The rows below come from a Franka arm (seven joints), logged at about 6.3 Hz.
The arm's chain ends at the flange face. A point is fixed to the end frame.
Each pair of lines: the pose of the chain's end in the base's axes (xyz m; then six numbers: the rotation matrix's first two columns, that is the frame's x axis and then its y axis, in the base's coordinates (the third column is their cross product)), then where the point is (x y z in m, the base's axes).
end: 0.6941 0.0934 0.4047 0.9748 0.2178 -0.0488 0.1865 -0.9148 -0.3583
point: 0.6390 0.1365 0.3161
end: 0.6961 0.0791 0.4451 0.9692 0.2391 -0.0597 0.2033 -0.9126 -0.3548
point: 0.6392 0.1205 0.3568
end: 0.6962 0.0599 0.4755 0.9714 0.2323 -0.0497 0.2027 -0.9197 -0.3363
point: 0.6408 0.1001 0.3857
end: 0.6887 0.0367 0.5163 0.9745 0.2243 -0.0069 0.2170 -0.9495 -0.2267
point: 0.6398 0.0676 0.4194
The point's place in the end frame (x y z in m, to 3 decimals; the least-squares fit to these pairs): -0.040 -0.018 0.104
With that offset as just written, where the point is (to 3 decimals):
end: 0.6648 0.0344 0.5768 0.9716 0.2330 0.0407 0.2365 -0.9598 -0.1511
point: 0.622 0.059 0.475
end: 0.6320 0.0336 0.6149 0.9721 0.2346 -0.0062 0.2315 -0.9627 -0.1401
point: 0.585 0.056 0.515
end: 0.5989 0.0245 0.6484 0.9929 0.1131 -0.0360 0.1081 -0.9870 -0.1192
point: 0.552 0.050 0.549
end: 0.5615 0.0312 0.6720 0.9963 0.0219 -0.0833 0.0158 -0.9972 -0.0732
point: 0.513 0.056 0.573
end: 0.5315 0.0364 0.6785 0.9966 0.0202 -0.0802 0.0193 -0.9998 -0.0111
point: 0.483 0.055 0.578
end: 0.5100 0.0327 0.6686 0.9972 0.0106 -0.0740 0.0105 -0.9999 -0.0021
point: 0.462 0.050 0.568
